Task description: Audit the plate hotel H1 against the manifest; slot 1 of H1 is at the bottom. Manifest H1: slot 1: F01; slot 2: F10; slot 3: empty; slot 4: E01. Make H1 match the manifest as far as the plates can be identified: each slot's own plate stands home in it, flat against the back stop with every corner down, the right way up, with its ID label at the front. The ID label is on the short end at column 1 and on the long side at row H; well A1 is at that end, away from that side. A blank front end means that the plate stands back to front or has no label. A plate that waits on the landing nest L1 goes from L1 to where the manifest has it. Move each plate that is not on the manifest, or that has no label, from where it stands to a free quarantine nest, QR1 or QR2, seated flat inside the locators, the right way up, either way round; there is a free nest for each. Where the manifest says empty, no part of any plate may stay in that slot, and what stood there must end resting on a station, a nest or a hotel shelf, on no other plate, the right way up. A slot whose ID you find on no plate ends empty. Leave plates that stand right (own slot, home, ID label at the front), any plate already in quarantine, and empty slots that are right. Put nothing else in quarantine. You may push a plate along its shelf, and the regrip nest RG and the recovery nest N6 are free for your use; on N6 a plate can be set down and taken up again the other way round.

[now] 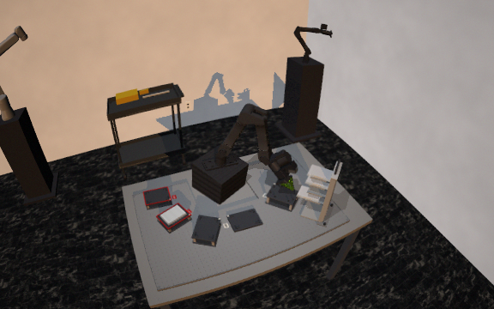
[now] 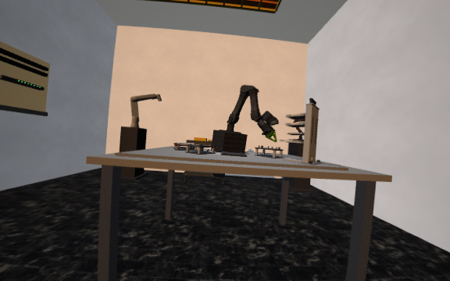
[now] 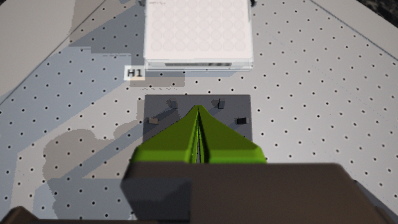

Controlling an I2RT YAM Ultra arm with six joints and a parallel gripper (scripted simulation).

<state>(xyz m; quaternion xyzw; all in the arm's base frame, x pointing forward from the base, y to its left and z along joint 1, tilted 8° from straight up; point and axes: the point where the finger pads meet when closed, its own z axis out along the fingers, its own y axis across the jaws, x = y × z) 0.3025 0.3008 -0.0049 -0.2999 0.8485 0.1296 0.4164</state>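
Right now the dark regrip nest is 4 cm behind my hand, 3 cm to the right of it and 6 cm below it. The rest, counted from my hand: white plate: 8 cm ahead, 6 cm to the left; then A1 mark: 13 cm behind, 3 cm to the right, 6 cm below; then H1 tag: 13 cm to the left, 12 cm below.
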